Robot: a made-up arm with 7 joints.
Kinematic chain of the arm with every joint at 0, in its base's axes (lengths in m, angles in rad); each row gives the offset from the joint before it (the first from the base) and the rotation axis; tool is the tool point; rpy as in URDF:
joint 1: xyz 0 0 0.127 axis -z
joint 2: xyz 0 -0.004 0.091 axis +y
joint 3: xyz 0 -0.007 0.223 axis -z
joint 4: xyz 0 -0.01 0.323 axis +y
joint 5: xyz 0 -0.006 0.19 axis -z
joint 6: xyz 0 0 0.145 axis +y
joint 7: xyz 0 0 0.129 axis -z
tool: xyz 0 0 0 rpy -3.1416 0 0
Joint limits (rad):
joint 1: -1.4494..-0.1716
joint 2: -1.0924..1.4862
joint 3: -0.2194..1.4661
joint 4: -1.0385..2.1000
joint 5: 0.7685..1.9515
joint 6: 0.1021..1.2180
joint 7: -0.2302..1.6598
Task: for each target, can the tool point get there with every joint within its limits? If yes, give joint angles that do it. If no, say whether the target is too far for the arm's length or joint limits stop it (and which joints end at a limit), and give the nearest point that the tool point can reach.
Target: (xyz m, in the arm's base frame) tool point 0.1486 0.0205 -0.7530
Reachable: no: joint limits stop it (at a limit: joint 1, joint 2, joint 6) | nearest point 0.3722 0.0559 -0.1687 | short by 0.627 m
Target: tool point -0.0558 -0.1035 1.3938
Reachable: no: too far | nearest point -0.0477 -0.0885 1.2231 | short by 0.172 m
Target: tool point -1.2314 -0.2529 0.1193
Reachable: no: too far | nearest point -0.8891 -0.1826 0.2777 | short by 0.384 m
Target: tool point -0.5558 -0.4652 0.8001
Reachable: yes | joints -0.6108 -0.6156 0.2133 -0.7129 1.0764 0.8842 0.6943
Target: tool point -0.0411 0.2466 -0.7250
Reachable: no: joint limits stop it (at a limit: joint 1, joint 2, joint 6) | nearest point 0.0241 0.4081 -0.1782 | short by 0.574 m
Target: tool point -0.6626 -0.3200 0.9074
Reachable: yes | joints -0.3823 -0.8019 0.5951 -0.0110 1.0394 0.2215 1.1764
